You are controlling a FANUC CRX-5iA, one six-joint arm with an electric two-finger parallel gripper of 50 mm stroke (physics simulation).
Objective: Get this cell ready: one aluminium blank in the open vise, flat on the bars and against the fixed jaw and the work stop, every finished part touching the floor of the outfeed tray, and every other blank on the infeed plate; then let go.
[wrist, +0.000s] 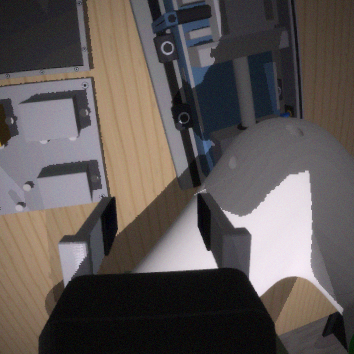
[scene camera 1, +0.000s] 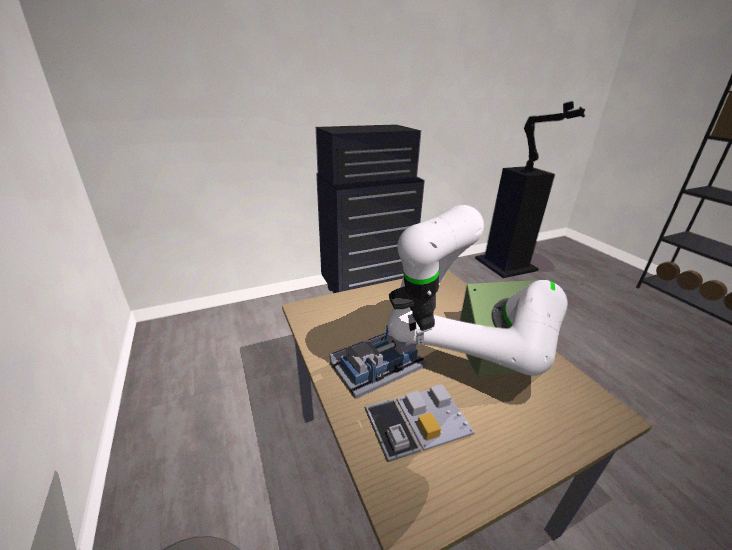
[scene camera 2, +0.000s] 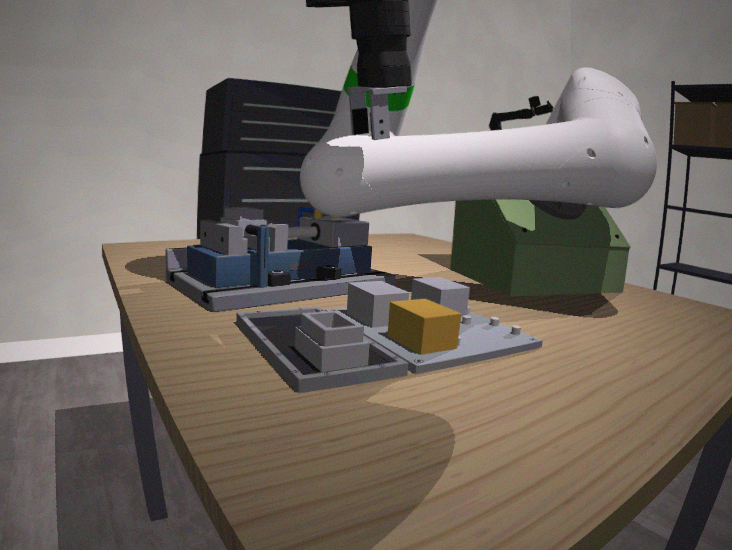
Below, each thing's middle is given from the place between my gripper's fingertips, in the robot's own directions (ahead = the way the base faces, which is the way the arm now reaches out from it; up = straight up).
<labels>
Right now the infeed plate (scene camera 2: 480, 341) is 1 cm behind my hand, 14 cm to the left of it and 21 cm below it. From my hand the other things lie so: yellow block (scene camera 2: 425, 327): 3 cm ahead, 18 cm to the left, 19 cm below; then outfeed tray (scene camera 2: 278, 326): 13 cm ahead, 13 cm to the left, 21 cm below.
</labels>
